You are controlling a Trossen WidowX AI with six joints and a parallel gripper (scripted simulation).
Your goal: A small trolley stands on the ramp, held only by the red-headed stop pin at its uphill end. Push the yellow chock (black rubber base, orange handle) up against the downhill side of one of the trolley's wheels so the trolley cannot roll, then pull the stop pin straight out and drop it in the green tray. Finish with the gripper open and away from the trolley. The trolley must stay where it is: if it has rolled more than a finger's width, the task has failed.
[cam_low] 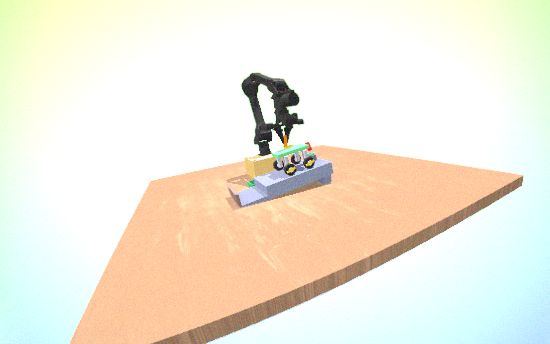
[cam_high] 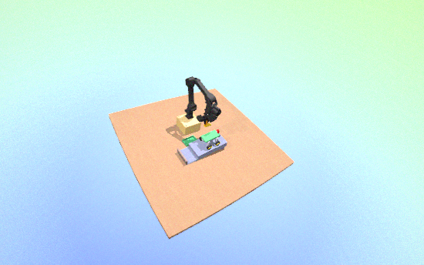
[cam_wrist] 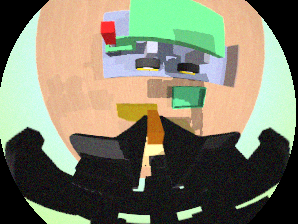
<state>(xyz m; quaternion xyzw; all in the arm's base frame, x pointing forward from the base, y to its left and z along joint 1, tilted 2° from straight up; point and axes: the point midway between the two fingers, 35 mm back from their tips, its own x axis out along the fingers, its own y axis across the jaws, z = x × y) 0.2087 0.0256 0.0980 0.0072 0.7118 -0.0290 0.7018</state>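
My gripper tip is now 11 cm short of the red-headed stop pin, 6 cm to the right of it and 3 cm above it. Round my gripper tip: yellow chock (2 cm to the left, 1 cm below); grey ramp (13 cm ahead, 5 cm to the right, 12 cm below); trolley (13 cm ahead, 4 cm to the right, 5 cm below).
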